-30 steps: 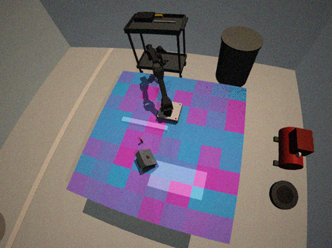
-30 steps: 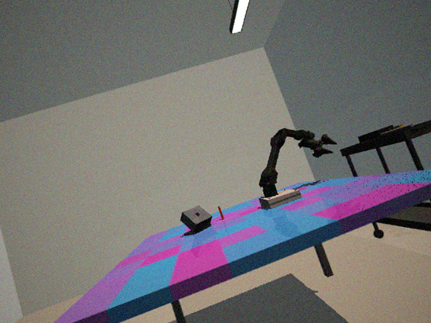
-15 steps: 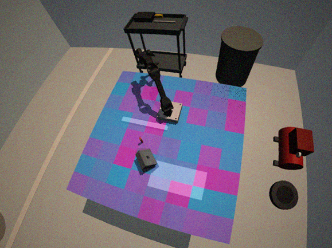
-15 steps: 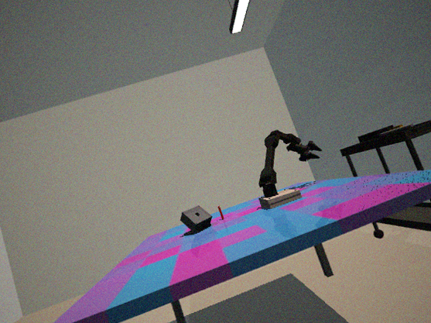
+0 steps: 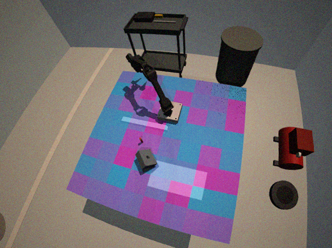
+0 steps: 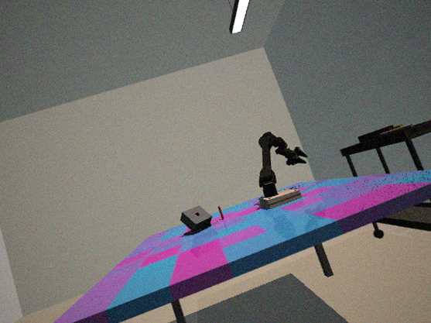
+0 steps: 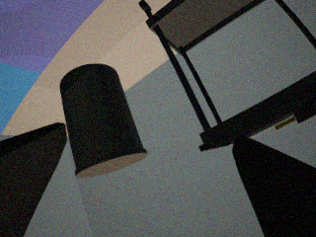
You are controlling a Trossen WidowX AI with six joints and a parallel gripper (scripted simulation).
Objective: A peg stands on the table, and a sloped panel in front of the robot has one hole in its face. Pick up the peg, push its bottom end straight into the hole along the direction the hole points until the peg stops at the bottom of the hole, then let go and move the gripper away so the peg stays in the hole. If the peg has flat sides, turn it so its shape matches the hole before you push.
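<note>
Now: gripper tip 69 cm short of the dark red peg, 22 cm to the right of it and 11 cm above it. Also, from my gripper tip: grey sloped panel: 83 cm ahead, 32 cm to the left, 10 cm below.
</note>
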